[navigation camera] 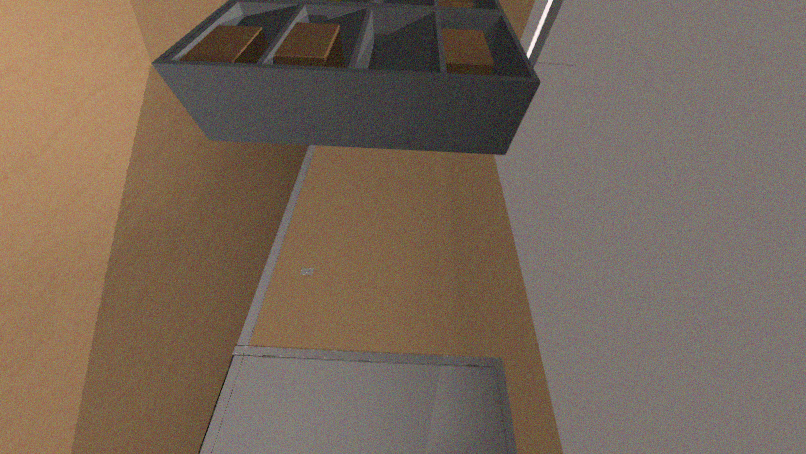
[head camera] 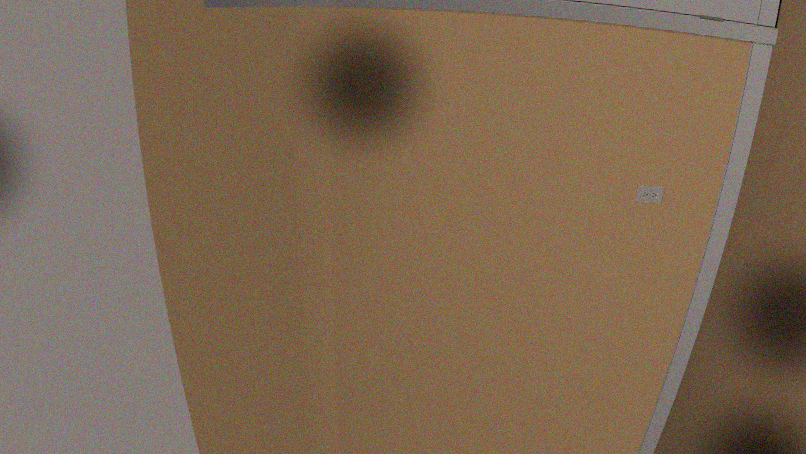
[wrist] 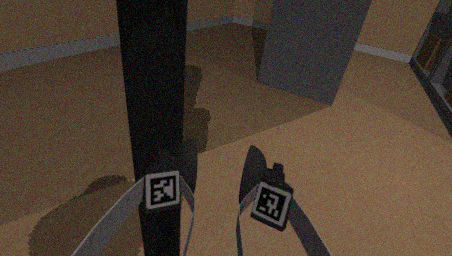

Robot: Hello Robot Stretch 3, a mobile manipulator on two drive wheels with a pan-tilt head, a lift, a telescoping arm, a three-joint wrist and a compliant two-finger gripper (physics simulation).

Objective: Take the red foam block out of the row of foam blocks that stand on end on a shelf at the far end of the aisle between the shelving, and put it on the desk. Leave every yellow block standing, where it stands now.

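My gripper shows in the wrist view with its two dark fingertips apart and the floor visible between them; it is open and empty. The red foam block, the yellow foam blocks, their shelf and the desk do not show in the head, navigation or wrist view. The gripper does not show in the head view or the navigation view.
A dark grey shelf unit holds brown boxes in compartments. A grey door and a wall outlet show. In the wrist view, a black post rises behind the left finger, and a grey panel stands ahead.
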